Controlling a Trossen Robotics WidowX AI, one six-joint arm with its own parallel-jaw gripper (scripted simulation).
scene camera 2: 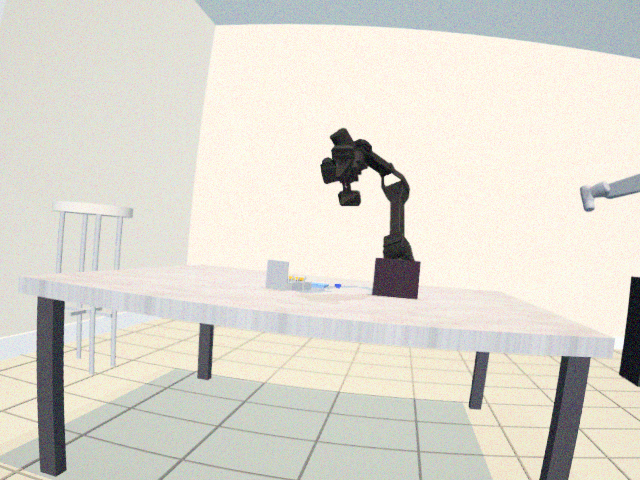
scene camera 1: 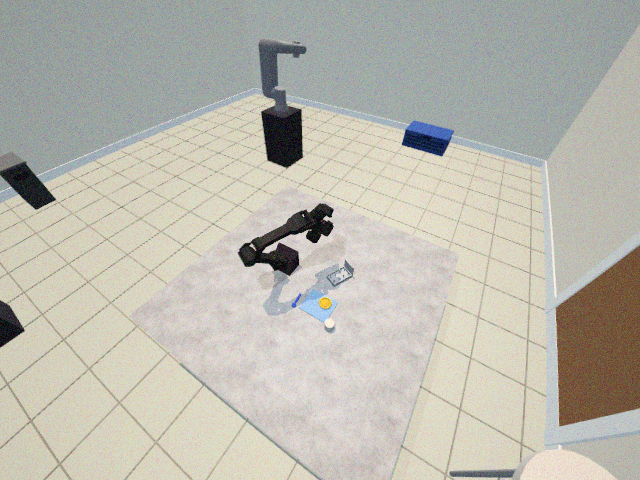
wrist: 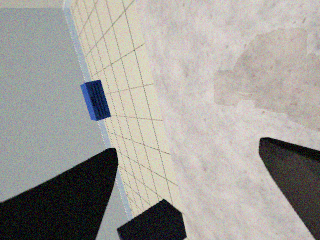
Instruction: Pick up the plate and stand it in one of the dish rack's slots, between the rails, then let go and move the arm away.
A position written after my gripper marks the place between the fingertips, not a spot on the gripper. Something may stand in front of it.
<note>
My gripper (scene camera 2: 339, 190) is open, holding nothing. I also see a grey dish rack (scene camera 2: 277, 278).
My gripper is seen too in the wrist view (wrist: 186, 150). The wrist view misses the grey dish rack: it is out of frame.
</note>
